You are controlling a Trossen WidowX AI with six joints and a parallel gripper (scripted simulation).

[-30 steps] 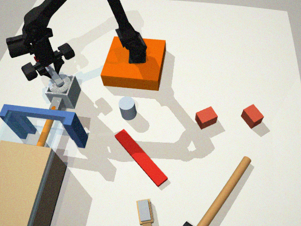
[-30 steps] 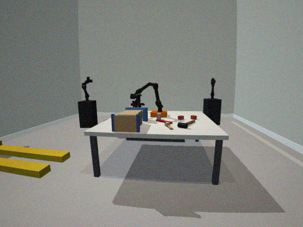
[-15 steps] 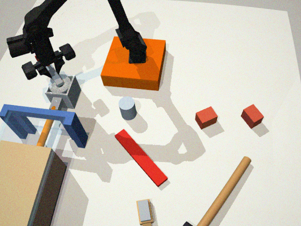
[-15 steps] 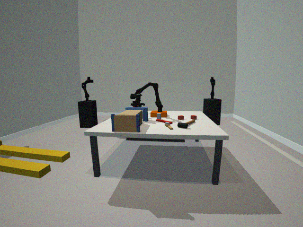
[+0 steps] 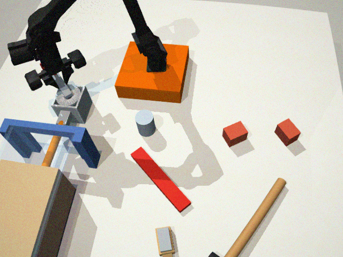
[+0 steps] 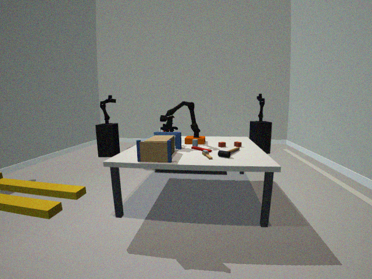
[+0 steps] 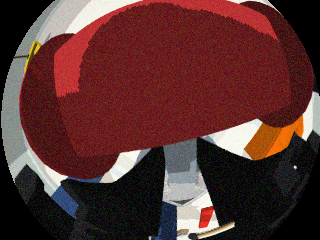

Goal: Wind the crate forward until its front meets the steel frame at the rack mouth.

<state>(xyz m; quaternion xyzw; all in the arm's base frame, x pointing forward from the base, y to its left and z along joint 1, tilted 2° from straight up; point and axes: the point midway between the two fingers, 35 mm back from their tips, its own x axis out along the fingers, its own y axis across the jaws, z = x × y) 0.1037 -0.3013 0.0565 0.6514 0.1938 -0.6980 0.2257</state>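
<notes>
Now: gripper tip 20 mm below the winch handle, 10 mm to the left of it and 10 mm past it. Also, from my gripper tip: red knob: 50 mm above, 40 mm behind, 30 mm to the right; flat red bar: 320 mm to the left, 290 mm ahead, 80 mm below; grey winch: 60 mm below, 20 mm to the left, 20 mm ahead.
</notes>
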